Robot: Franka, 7 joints.
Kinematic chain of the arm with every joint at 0, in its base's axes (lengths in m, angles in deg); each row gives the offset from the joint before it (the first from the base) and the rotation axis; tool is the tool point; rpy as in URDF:
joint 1: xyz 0 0 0.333 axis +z
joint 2: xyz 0 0 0 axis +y
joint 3: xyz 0 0 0.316 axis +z
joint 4: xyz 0.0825 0 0 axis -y
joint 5: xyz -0.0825 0 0.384 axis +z
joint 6: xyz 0 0 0 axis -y
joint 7: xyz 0.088 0 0 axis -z
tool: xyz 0 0 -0.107 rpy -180 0 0
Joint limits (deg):
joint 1: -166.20..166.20
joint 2: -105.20..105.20
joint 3: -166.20..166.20
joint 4: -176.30..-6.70
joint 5: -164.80..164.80
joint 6: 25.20..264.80
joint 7: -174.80..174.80
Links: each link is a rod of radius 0.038 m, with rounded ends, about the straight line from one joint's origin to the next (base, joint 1, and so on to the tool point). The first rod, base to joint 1, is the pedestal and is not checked.
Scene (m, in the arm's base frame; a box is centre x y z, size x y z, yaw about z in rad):
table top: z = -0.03
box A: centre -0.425 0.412 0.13 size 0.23 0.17 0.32 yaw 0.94
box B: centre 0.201 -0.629 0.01 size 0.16 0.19 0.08 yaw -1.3
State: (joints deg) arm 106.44 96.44 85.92 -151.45 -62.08 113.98 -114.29
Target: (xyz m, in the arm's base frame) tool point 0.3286 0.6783 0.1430
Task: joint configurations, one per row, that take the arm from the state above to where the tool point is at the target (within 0.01 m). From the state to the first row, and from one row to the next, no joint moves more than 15 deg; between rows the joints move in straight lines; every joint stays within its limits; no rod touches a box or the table.
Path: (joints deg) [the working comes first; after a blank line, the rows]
Joints at the target: 28.29 77.08 58.39 -70.32 -70.49 121.52 -114.29
Straight joint move there: touches box A.

1: 103.38 88.95 84.93 -138.05 -68.43 116.42 -119.23
2: 100.31 81.46 83.94 -124.65 -74.77 118.85 -124.16
3: 97.25 73.97 82.95 -111.25 -81.12 121.29 -129.10
4: 94.18 66.48 81.96 -97.85 -87.47 123.72 -134.03
5: 91.12 58.99 80.97 -84.45 -93.81 126.16 -138.97
6: 88.06 51.50 79.98 -71.04 -100.16 128.59 -143.91
7: 76.10 56.62 75.66 -70.90 -94.23 127.18 -137.98
8: 64.15 61.73 71.35 -70.76 -88.30 125.76 -132.06
9: 52.20 66.85 67.03 -70.61 -82.36 124.35 -126.14
10: 40.24 71.97 62.71 -70.47 -76.43 122.93 -120.21
11: 28.29 77.08 58.39 -70.32 -70.49 121.52 -114.29

